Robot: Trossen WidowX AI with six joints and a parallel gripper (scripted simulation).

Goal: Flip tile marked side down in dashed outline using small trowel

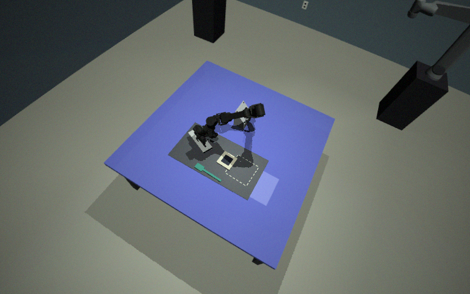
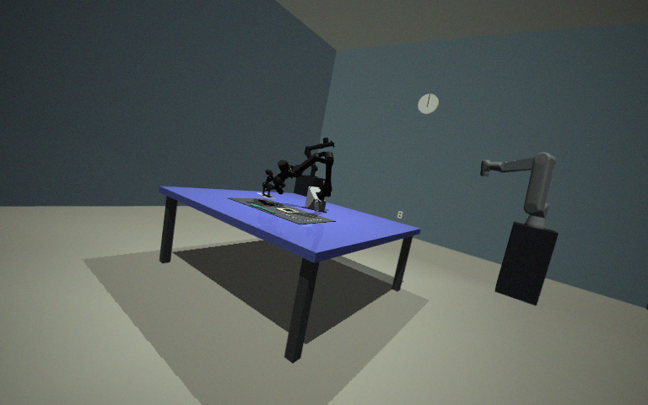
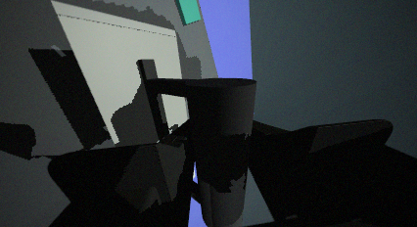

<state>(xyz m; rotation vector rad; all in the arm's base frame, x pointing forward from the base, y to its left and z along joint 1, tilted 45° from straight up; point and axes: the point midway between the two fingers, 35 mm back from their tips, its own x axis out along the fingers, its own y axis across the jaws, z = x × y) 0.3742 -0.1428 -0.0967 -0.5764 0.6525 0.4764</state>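
My gripper tip is 170 mm to the right of the dark mat and 120 mm above it. The rest, counted from my gripper tip: green trowel: 150 mm to the left, 140 mm ahead, 90 mm below; then cream tile: 230 mm to the left, 90 mm below, 10 mm behind.
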